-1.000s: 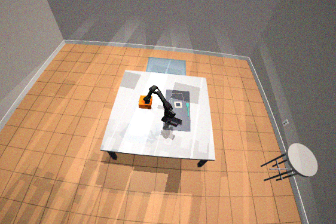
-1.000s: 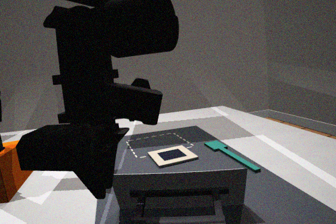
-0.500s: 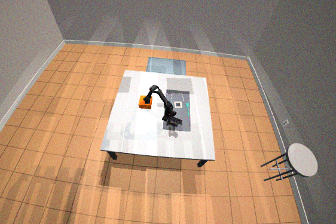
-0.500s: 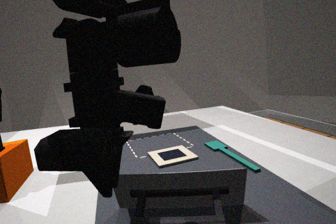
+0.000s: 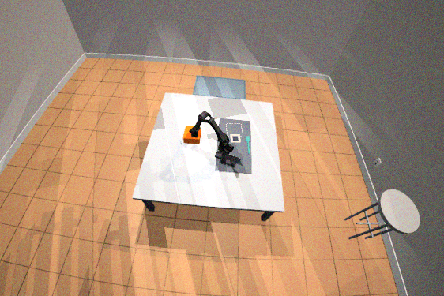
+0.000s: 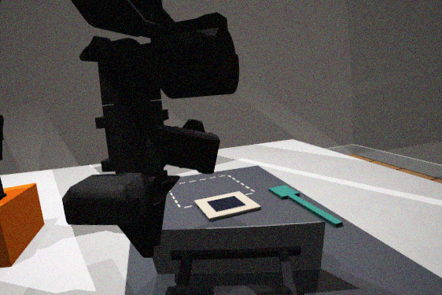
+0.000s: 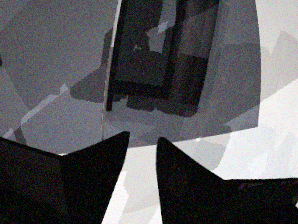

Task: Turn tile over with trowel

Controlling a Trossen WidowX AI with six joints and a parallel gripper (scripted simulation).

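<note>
The dark mat is 140 mm ahead of my gripper tip, 170 mm to the left of it and 80 mm below it. From my gripper tip the other things lie so: teal strip (270 mm ahead, 190 mm to the left, 60 mm below); cream tile (150 mm ahead, 230 mm to the left, 60 mm below).
</note>
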